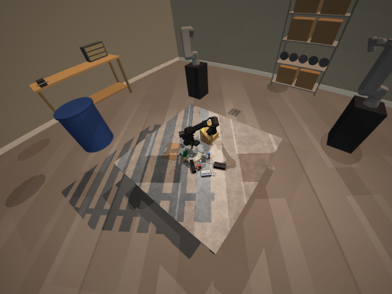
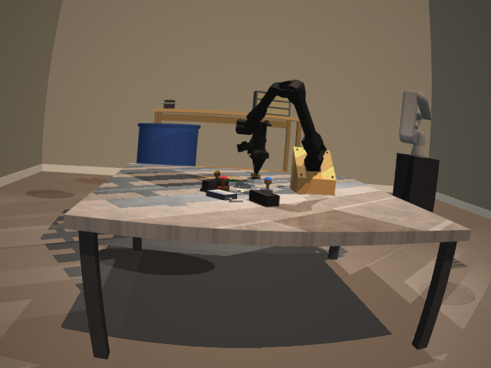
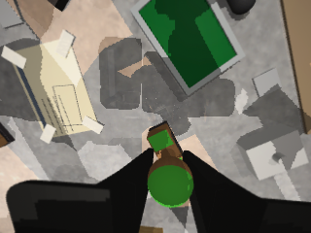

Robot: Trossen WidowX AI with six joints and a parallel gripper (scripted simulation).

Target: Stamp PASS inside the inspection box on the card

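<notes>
The green ink pad is 100 mm ahead of my gripper tip, 50 mm below it and 20 mm to the right of it. Round my gripper tip: yellow-knobbed stamp: 160 mm ahead, 50 mm to the left, 30 mm below; then green-knobbed PASS stamp: right at my gripper tip; then cream card: 130 mm to the left, 60 mm below, 40 mm ahead.
</notes>
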